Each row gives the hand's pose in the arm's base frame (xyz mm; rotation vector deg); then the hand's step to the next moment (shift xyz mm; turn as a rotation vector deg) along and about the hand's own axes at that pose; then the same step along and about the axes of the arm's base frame.
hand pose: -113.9 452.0 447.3 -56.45 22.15 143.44
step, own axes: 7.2 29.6 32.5 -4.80 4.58 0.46
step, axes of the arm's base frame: -37.7 -10.8 21.1 0.72 -5.16 4.14
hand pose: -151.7 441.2 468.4 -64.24 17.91 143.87
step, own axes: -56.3 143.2 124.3 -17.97 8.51 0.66
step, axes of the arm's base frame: -108.6 -100.5 131.3 7.02 -11.85 14.35
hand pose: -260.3 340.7 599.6 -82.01 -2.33 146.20
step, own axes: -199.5 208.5 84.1 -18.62 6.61 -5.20
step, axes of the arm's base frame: -6.8 -236.7 185.1 12.64 -10.60 12.06
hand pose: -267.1 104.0 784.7 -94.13 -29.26 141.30
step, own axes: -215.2 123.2 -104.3 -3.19 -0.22 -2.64
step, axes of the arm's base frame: 190.0 -157.2 107.6 3.66 -0.20 1.93
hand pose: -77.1 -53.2 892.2 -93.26 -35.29 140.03
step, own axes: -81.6 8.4 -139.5 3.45 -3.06 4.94
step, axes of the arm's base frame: 160.6 0.7 19.9 -6.21 2.67 -0.05
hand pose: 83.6 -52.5 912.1 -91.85 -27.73 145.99
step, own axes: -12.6 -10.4 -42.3 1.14 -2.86 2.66
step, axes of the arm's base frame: 42.4 15.9 -2.7 -3.13 2.41 0.97
